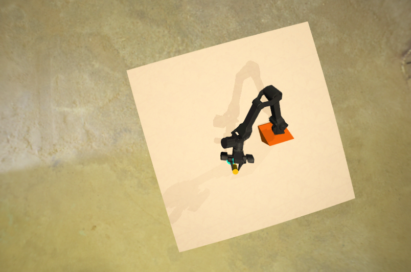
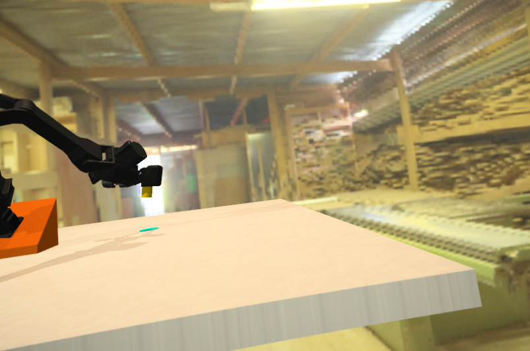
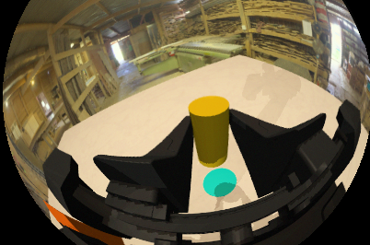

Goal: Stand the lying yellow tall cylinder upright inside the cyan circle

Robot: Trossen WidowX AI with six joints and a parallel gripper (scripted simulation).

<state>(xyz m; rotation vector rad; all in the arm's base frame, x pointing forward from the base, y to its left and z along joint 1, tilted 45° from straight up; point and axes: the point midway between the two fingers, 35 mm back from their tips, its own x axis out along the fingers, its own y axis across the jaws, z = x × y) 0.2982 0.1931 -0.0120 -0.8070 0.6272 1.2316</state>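
Now: the cyan circle 15 cm below my gripper tip and 1 cm to the right of it. Also, from my gripper tip: yellow cylinder (2 cm below).
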